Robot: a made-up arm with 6 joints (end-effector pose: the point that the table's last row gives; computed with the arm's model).
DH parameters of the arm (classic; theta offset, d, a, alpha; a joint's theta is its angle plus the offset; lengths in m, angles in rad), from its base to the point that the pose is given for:
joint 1: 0 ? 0 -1.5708
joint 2: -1.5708 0 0.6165 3.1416
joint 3: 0 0 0 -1.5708
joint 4: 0 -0.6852 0 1.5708
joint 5: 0 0.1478 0 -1.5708
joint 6: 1.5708 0 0 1.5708
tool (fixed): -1.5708 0 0 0
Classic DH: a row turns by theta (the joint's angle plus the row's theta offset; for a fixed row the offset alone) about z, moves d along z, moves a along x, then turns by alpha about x.
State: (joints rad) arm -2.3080 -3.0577 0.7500 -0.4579 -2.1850 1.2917
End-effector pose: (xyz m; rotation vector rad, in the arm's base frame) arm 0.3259 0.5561 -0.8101 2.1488 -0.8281 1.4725
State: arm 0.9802 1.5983 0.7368 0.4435 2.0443 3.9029
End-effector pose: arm 0.7294 0.8482 -0.3193 2.0423 1.0921 2.0907
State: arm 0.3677 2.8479 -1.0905 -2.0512 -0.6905 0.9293
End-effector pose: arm -0.2175 -0.0106 0.1678 0.0486 -2.0268 1.7791
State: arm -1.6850 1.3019 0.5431 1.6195 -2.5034 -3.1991
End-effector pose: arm -0.1288 -1.1862 -0.0242 1.2561 1.0143 2.2350
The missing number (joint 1, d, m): 0.1763
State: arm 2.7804 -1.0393 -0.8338 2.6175 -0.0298 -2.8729
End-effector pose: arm -0.1614 -0.0758 0.7010 0.3875 0.2968 2.7576
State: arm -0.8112 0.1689 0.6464 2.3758 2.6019 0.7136
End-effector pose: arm 0.5353 -0.4089 1.1899 -1.8845 -1.2115 1.8649
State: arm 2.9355 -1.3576 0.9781 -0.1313 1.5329 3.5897
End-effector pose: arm 1.0706 -0.0741 0.8145 -0.3018 0.7171 0.0879
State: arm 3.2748 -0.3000 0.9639 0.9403 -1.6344 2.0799
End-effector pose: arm 0.0766 0.0982 1.4545 -1.2648 -2.4620 1.2143
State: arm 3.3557 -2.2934 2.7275 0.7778 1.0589 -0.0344
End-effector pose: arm 0.1296 0.1360 -0.8528 0.2105 0.3604 -2.1849
